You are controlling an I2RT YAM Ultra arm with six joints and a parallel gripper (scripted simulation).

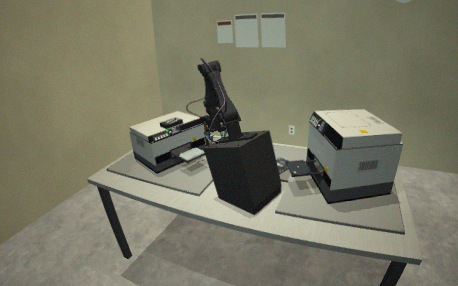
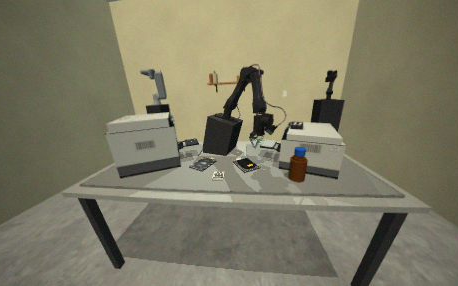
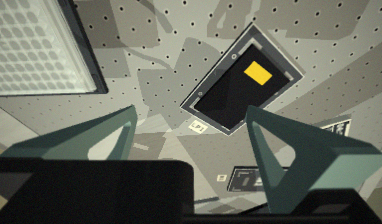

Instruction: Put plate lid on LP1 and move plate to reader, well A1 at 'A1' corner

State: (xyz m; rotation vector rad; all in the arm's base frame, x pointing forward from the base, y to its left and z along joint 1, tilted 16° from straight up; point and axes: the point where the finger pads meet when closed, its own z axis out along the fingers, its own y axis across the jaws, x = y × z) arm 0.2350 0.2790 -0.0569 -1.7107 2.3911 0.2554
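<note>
Right now my hand is 14 cm past the pale well plate, 9 cm to the right of it and 4 cm above it. Round my hand: dark lid: 6 cm ahead, 7 cm to the right, 12 cm below; then brown capped bottle: 18 cm ahead, 23 cm to the left, 2 cm below; then LP1 tag: 3 cm behind, 13 cm to the right, 13 cm below.
</note>
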